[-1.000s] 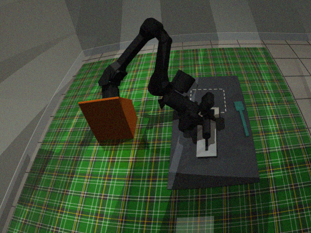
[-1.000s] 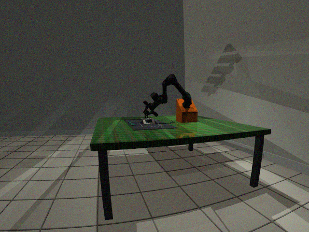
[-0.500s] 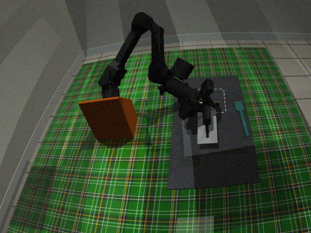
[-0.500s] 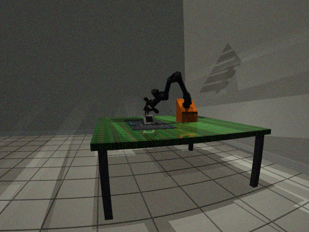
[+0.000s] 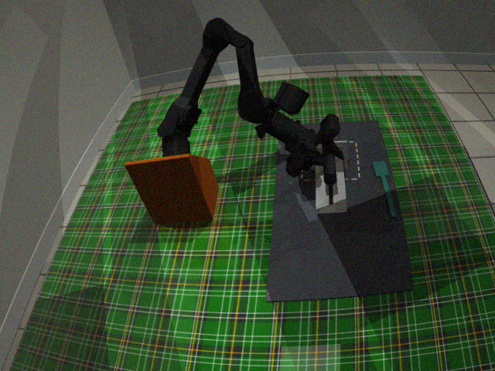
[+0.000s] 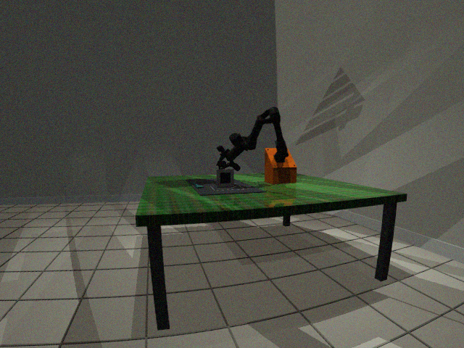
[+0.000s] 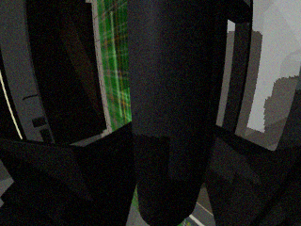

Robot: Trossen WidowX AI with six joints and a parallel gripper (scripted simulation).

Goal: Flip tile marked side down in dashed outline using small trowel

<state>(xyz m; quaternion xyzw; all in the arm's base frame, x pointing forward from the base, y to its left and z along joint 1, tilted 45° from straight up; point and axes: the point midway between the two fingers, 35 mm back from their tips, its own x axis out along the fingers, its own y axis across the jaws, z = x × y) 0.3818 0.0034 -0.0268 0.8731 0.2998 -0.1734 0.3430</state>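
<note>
Right now the teal trowel is 13 cm ahead of my gripper tip, 1 cm to the left of it and 10 cm below it. From my gripper tip the other things lie so: tile: 2 cm behind, 9 cm to the left, 5 cm below; dark grey mat: 1 cm behind, 12 cm below.
</note>
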